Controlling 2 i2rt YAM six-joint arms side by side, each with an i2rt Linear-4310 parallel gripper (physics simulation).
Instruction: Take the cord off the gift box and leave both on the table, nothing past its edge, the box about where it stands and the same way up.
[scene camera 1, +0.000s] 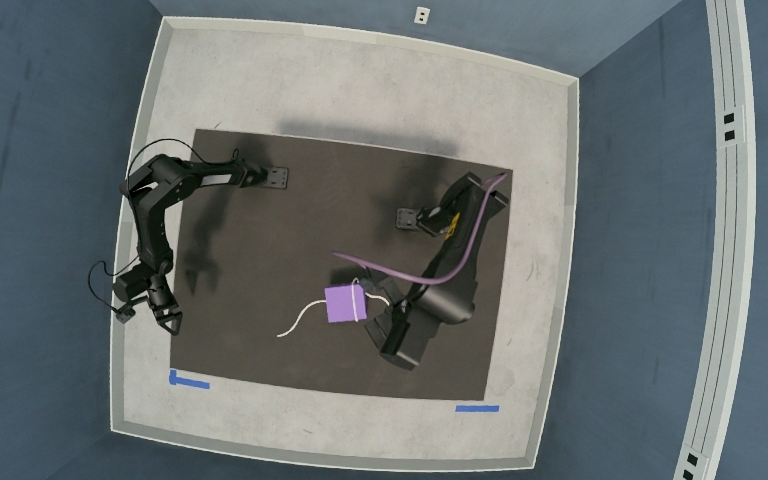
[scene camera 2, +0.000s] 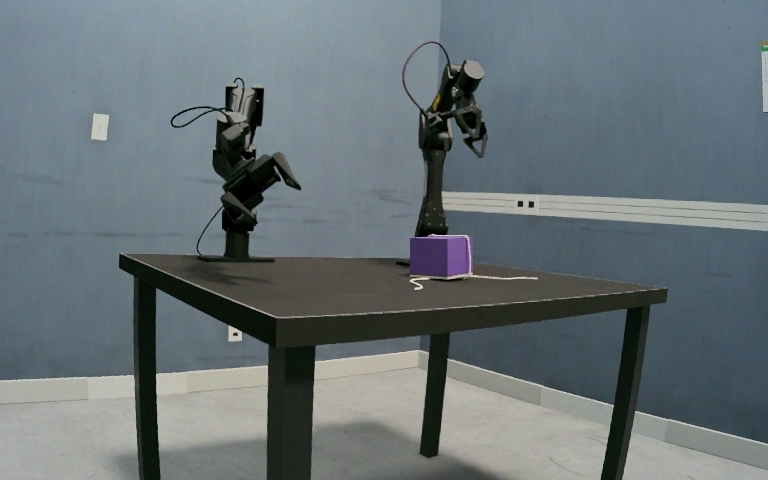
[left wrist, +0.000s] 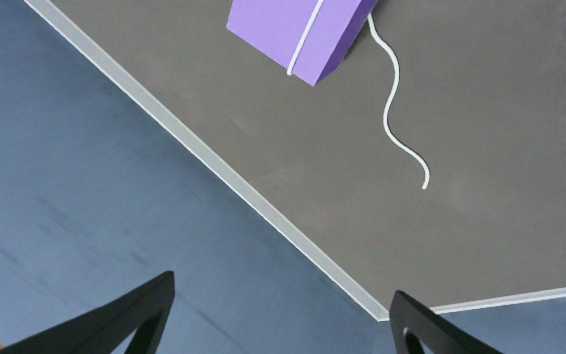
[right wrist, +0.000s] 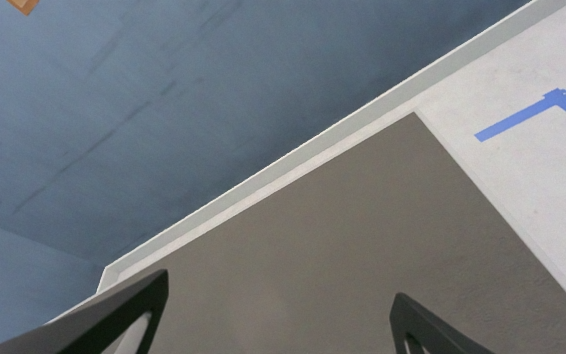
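Seen in the pictures: left gripper, fingertip midpoint: (scene camera 2: 478, 148) (left wrist: 284, 292); right gripper, fingertip midpoint: (scene camera 1: 172, 327) (scene camera 2: 278, 204) (right wrist: 281, 292); left arm's base at its link origin: (scene camera 1: 424, 220); right arm's base at its link origin: (scene camera 1: 259, 176) (scene camera 2: 236, 261).
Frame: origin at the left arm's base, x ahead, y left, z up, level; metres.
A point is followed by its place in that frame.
Note:
The purple gift box (scene camera 1: 338, 303) @[x 0.288, y -0.268, z 0.098 m] (scene camera 2: 428, 256) @[x 0.300, y -0.301, z 0.054 m] (left wrist: 275, 25) @[x 0.309, y -0.248, z 0.100 m] stands upright on the table. The white cord (scene camera 1: 297, 323) @[x 0.393, y -0.416, z 0.003 m] (scene camera 2: 504, 277) @[x 0.350, y -0.067, z 0.003 m] (left wrist: 391, 102) @[x 0.319, y -0.091, z 0.004 m] crosses its top near the right side in scene camera 1 and runs down its side. One tail curves away to the left; the other goes right under the left arm, which hides its end there. The left wrist view shows a tail's free end. My left gripper (scene camera 2: 479, 144) @[x 0.283, y -0.126, z 0.331 m] (left wrist: 284, 292) @[x 0.283, y -0.126, z 0.331 m] is open and empty, high above the table. My right gripper (scene camera 1: 171, 323) @[x 0.404, y -0.773, z 0.149 m] (scene camera 2: 277, 204) @[x 0.404, y -0.773, z 0.149 m] (right wrist: 281, 292) @[x 0.404, y -0.773, z 0.149 m] is open and empty, at the table's left edge in scene camera 1.
The dark table (scene camera 1: 271, 254) @[x 0.162, y -0.520, z 0.000 m] (scene camera 2: 339, 288) @[x 0.389, y -0.620, z 0.000 m] bears both arm bases, which are behind the box in scene camera 2. The left arm (scene camera 1: 447, 305) @[x 0.169, y -0.087, z 0.582 m] overhangs the area right of the box in scene camera 1. A purple cable (scene camera 1: 419, 278) loops from it. Blue tape (scene camera 1: 476, 408) marks the floor.

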